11 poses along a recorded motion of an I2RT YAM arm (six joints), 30 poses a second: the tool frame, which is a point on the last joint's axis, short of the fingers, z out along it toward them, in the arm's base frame.
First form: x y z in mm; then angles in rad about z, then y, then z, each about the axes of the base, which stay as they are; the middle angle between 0 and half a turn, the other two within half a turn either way.
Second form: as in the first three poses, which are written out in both.
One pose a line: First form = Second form
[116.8, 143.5, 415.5, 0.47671, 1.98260, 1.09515] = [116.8, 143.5, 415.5, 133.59, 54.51, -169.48]
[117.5, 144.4, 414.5, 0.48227, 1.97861, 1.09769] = [117.5, 144.4, 414.5, 132.97, 54.42, -169.96]
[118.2, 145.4, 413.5, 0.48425, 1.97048, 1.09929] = [118.2, 145.4, 413.5, 132.22, 54.61, -170.52]
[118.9, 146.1, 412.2, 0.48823, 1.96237, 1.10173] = [118.9, 146.1, 412.2, 131.36, 54.72, -171.18]
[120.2, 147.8, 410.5, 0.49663, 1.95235, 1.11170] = [120.2, 147.8, 410.5, 130.10, 54.68, -171.81]
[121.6, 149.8, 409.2, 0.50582, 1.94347, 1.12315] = [121.6, 149.8, 409.2, 128.90, 54.56, -172.33]
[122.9, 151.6, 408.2, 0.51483, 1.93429, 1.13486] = [122.9, 151.6, 408.2, 127.69, 54.44, -172.83]
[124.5, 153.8, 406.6, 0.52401, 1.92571, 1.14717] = [124.5, 153.8, 406.6, 126.53, 54.28, -173.25]
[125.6, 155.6, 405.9, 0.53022, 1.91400, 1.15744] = [125.6, 155.6, 405.9, 125.25, 54.33, -173.83]
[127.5, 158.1, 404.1, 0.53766, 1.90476, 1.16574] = [127.5, 158.1, 404.1, 124.12, 54.24, -174.41]
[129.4, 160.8, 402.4, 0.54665, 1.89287, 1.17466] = [129.4, 160.8, 402.4, 122.70, 54.13, -175.21]
